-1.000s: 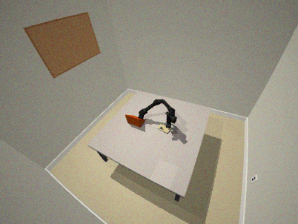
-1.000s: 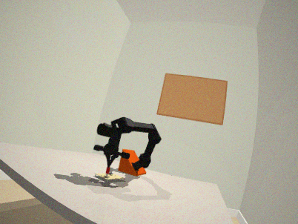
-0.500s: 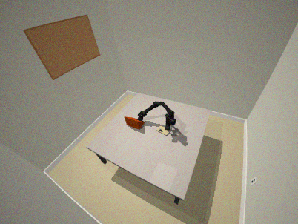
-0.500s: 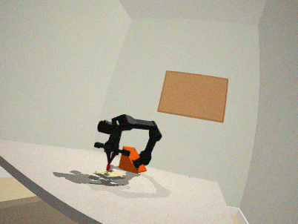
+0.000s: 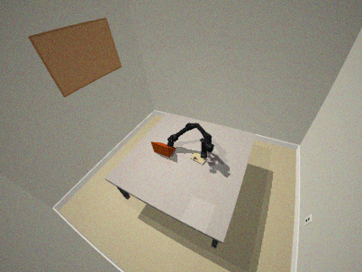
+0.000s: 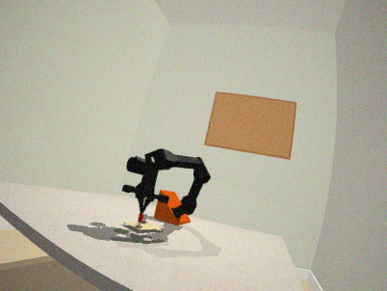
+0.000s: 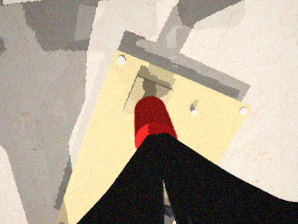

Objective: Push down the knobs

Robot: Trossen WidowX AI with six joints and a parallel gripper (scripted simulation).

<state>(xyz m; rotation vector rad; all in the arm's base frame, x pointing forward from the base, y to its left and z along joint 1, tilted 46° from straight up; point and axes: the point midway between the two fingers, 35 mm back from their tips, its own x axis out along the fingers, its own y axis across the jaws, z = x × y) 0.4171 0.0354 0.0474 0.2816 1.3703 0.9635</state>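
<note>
My gripper tip is 2 cm above the red knob.
</note>
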